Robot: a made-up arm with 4 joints. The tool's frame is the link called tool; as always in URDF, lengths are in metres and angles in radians.
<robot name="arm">
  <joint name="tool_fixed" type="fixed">
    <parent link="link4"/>
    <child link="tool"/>
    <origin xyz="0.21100 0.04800 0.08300"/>
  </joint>
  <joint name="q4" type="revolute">
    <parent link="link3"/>
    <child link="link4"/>
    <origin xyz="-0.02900 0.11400 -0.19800"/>
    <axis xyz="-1 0 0"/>
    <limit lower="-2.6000" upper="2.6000"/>
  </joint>
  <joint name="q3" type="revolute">
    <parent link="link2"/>
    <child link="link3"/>
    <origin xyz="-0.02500 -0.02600 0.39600"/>
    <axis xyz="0 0 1"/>
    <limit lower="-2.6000" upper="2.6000"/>
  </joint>
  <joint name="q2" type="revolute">
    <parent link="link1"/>
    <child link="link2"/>
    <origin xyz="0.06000 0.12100 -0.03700"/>
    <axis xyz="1 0 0"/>
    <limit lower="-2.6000" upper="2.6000"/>
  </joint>
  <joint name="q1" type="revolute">
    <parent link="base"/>
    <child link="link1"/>
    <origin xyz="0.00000 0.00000 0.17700"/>
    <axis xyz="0 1 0"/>
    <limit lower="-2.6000" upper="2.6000"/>
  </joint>
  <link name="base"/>
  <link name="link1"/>
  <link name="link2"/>
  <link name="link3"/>
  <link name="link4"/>
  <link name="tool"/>
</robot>
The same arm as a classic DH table. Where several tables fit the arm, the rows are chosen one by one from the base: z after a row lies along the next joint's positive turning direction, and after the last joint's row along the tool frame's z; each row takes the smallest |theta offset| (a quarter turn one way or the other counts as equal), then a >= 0, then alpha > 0; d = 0 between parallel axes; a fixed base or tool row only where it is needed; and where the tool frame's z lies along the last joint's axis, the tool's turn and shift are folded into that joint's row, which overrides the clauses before.
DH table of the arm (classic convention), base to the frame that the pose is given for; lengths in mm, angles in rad. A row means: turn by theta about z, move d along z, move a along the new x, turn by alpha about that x. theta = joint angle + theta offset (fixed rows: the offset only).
base (fixed): d 177  theta_offset 0  a 0  alpha -1.5708
q1: d 121  theta_offset 1.5708  a 37  alpha 1.5708
q2: d 35  theta_offset -1.5708  a 26  alpha 1.5708
q3: d 198  theta_offset 0  a -114  alpha 1.5708
q4: d -182  theta_offset 0  a -48  alpha -1.5708
tool (fixed): d 83  theta_offset 1.5708  a 0  alpha 0
Joint limits (rad, base to tool): -2.6..2.6 -2.6..2.6 -2.6..2.6 -2.6..2.6

